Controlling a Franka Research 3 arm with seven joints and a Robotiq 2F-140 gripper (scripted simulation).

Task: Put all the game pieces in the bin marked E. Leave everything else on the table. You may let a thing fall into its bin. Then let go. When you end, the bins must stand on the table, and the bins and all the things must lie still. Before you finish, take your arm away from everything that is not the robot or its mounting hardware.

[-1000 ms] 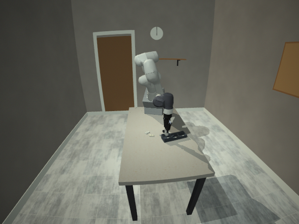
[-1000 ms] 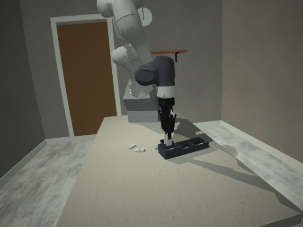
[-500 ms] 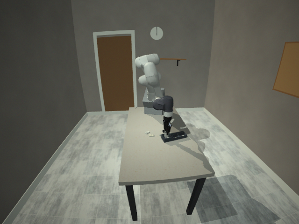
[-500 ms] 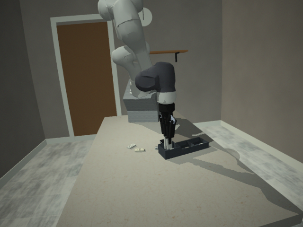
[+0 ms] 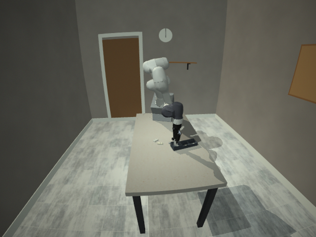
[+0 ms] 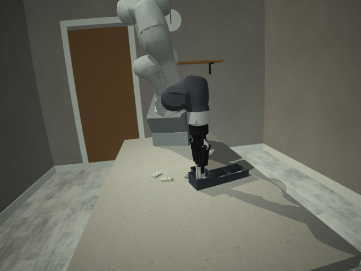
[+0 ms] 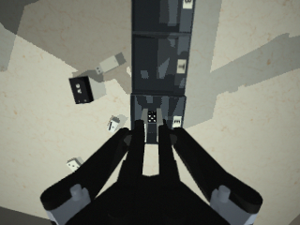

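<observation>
My gripper is now 30 mm above the black die. The rest, counted from my hand: dark three-part bin (20 mm behind, 80 mm to the left, 30 mm below); black box (130 mm behind, 10 mm to the right, 40 mm below); white usb stick (100 mm behind, 60 mm to the left, 50 mm below).
</observation>
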